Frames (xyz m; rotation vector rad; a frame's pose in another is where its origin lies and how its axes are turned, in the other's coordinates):
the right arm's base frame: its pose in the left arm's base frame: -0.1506 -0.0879 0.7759 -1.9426 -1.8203 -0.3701
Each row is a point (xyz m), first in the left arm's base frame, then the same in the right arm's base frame.
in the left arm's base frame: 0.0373 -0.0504 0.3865
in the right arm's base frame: -0.1391 0.2394 0.3342
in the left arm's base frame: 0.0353 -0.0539 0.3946
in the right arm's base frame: -0.1384 0.2364 0.3257
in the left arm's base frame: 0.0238 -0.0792 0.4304
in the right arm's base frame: -0.1441 0.2207 0.2836
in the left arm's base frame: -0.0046 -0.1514 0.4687
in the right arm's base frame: -0.1909 0.1892 0.2179
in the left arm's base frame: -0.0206 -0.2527 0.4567
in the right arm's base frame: -0.2862 0.1779 0.1800
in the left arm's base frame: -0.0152 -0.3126 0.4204
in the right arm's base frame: -0.3554 0.1900 0.1811
